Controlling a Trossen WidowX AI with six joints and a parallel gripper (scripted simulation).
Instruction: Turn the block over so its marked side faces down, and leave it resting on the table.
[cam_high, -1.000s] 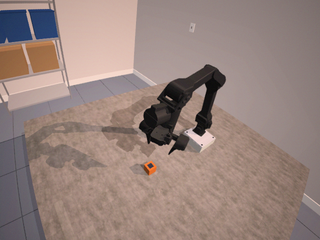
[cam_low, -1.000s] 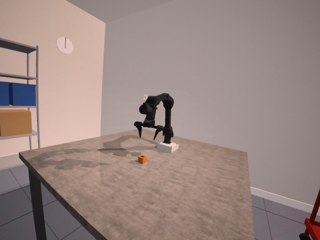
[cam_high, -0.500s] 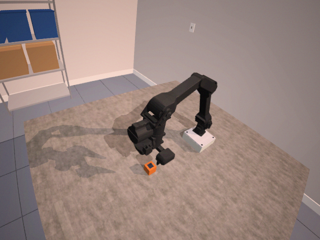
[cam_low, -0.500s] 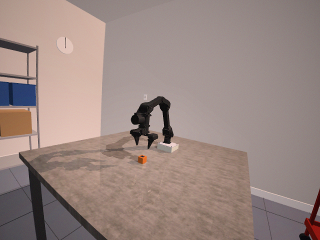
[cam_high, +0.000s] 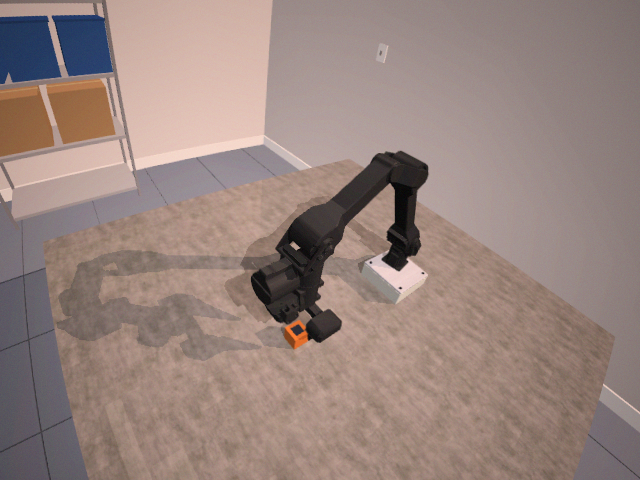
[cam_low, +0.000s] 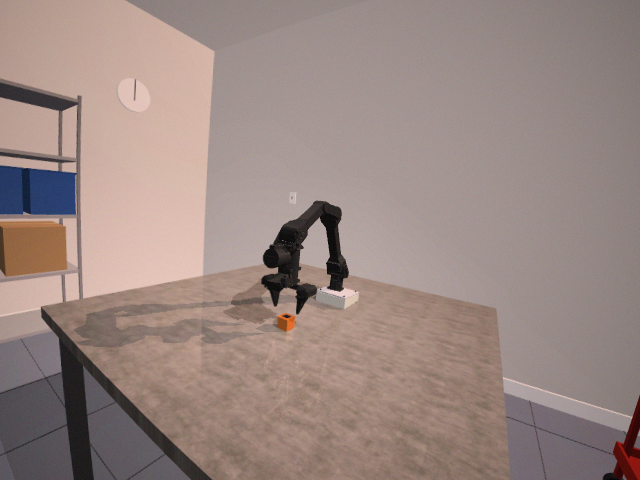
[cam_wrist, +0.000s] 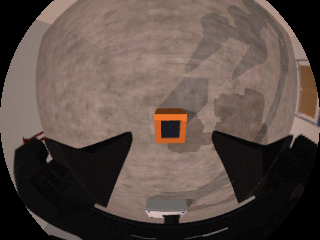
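Right now my gripper tip is 30 mm above the orange block.
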